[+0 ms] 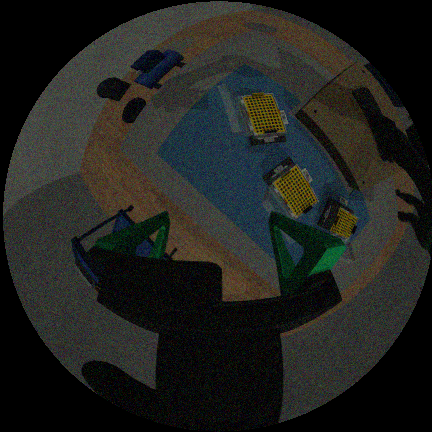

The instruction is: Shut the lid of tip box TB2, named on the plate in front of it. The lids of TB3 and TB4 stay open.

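Note:
Three tip boxes with yellow perforated tops sit on the blue mat: an upper box, a middle box and a smaller-looking lower right box. A pale clear lid stands open along the left side of the upper box. Faint clear lid parts show beside the other two boxes, and their yellow tops are uncovered. The lettering on the plates is too small and dark to read, so I cannot tell which box is TB2. My gripper is open and empty, with green fingers wide apart, high above the table and apart from the boxes.
A brown board with a dark raised edge lies right of the boxes. Dark arm-like parts cross it. A blue cylindrical object and dark rounded objects are at the upper left. A blue frame is behind the left finger.

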